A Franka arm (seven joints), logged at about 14 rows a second.
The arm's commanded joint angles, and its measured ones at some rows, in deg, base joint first. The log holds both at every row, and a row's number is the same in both.
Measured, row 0:
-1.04 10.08 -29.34 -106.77 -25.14 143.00 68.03
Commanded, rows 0 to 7:
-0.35 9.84 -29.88 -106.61 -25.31 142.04 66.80
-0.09 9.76 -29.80 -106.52 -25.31 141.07 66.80
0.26 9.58 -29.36 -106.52 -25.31 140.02 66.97
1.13 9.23 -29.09 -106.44 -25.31 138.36 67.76
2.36 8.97 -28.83 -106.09 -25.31 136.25 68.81
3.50 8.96 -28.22 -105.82 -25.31 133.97 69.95
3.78 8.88 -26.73 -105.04 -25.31 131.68 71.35
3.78 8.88 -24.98 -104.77 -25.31 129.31 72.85
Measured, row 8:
2.81 9.86 -27.03 -105.90 -25.13 133.97 69.69
